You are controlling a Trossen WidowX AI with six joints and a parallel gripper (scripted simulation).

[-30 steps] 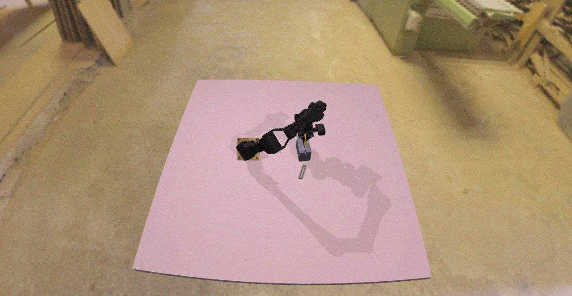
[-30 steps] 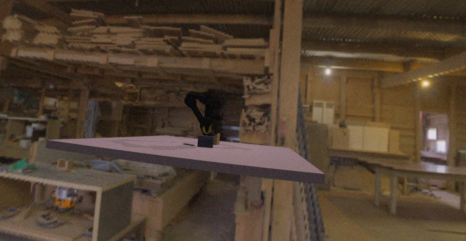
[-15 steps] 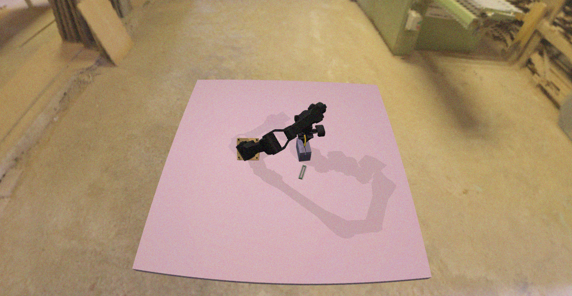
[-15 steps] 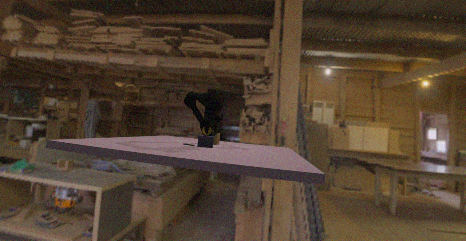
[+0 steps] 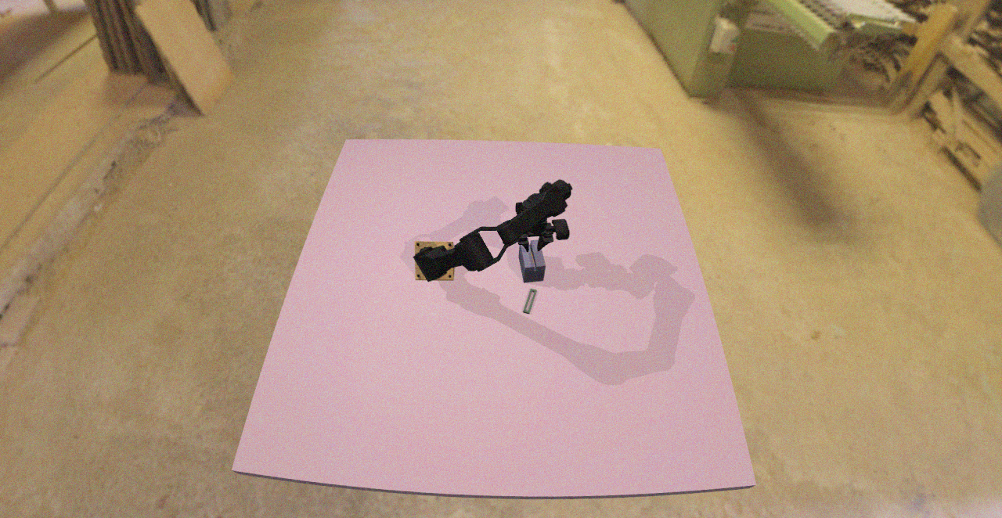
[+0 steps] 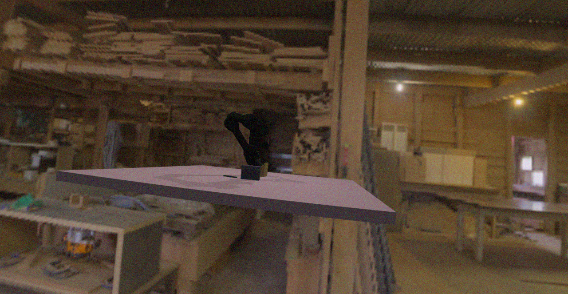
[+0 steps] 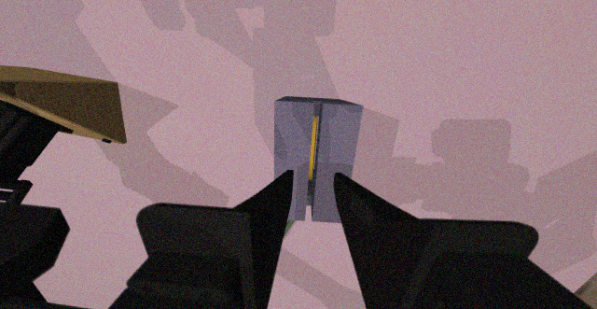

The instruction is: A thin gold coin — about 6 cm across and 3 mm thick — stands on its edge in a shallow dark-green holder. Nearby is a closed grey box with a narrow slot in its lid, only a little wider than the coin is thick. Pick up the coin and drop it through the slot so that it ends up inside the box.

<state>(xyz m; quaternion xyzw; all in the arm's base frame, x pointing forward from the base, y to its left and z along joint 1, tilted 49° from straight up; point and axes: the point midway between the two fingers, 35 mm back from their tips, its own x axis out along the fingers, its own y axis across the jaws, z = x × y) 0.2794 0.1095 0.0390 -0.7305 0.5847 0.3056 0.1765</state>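
Now: the gold coin 5 cm below my gripper tip.
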